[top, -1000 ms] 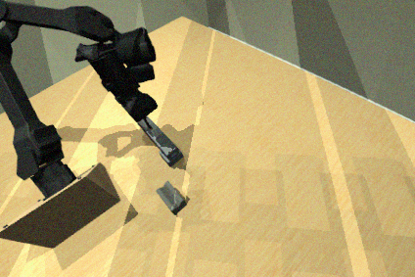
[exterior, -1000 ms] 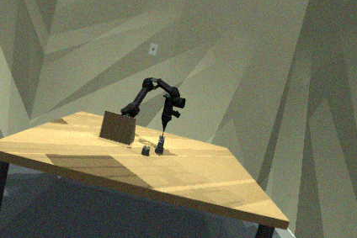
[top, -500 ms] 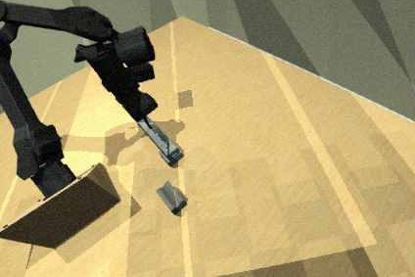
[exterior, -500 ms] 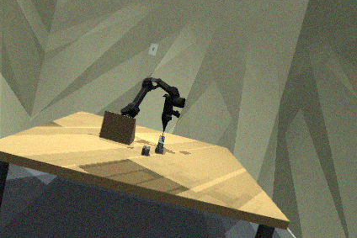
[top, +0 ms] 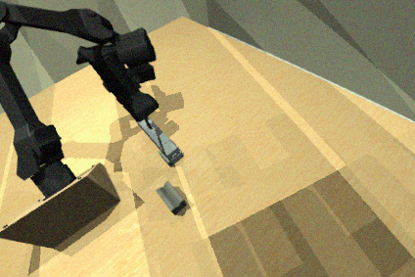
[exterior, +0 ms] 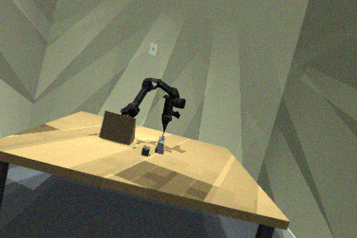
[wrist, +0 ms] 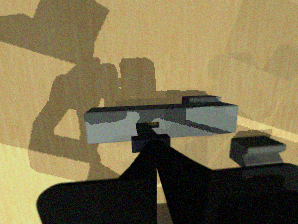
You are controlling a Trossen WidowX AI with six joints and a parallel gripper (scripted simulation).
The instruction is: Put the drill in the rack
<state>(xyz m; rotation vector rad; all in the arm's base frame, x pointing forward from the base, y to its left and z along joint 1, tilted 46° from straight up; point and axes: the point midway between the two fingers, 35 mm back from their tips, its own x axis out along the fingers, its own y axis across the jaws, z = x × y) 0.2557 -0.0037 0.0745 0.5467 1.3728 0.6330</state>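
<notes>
The key is 30 mm below my gripper tip. The rest, counted from my gripper tip: grey holder block: 80 mm below, 30 mm to the right; then drill: 80 mm below, 50 mm to the right; then rack: 200 mm to the right, 110 mm below, 60 mm behind.
</notes>
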